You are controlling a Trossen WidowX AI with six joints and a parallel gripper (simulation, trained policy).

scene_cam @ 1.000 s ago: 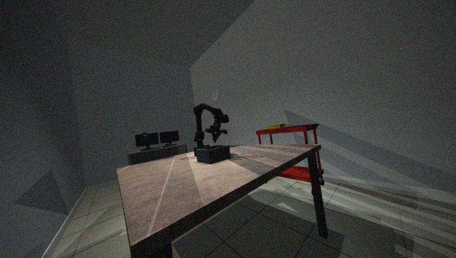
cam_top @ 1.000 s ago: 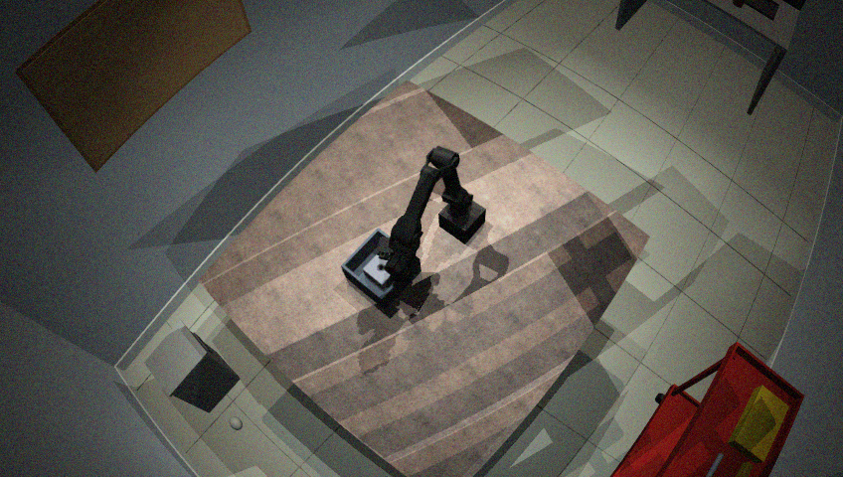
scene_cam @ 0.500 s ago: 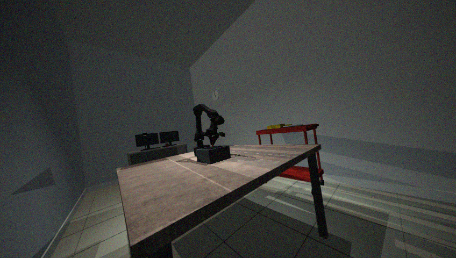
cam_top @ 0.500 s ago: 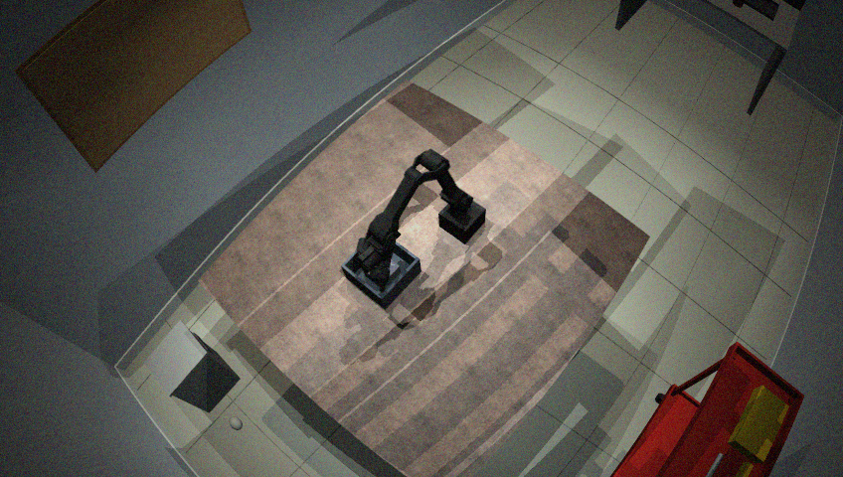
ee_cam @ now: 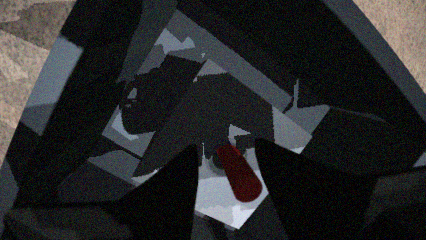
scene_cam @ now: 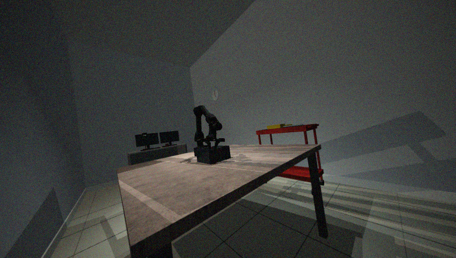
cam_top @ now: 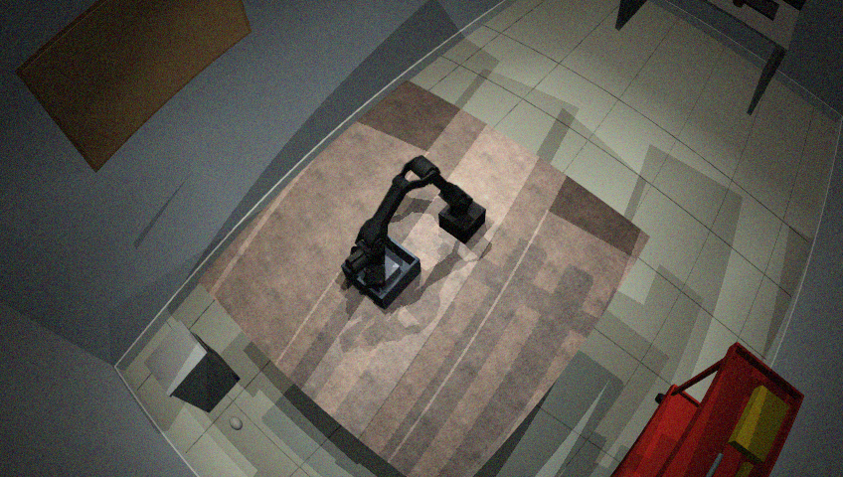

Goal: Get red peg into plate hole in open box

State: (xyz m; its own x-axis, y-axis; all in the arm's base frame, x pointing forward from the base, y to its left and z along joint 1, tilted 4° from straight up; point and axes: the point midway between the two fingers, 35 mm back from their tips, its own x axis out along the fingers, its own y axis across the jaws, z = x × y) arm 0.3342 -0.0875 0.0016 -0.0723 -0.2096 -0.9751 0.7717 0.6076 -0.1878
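My gripper tip is 10 mm to the right of the red peg, 10 mm past it and 10 mm above it. From my gripper tip the other things lie so: dark box: 40 mm below, 10 mm to the left, 10 mm behind; grey plate: 20 mm below, 10 mm to the left, 10 mm behind.
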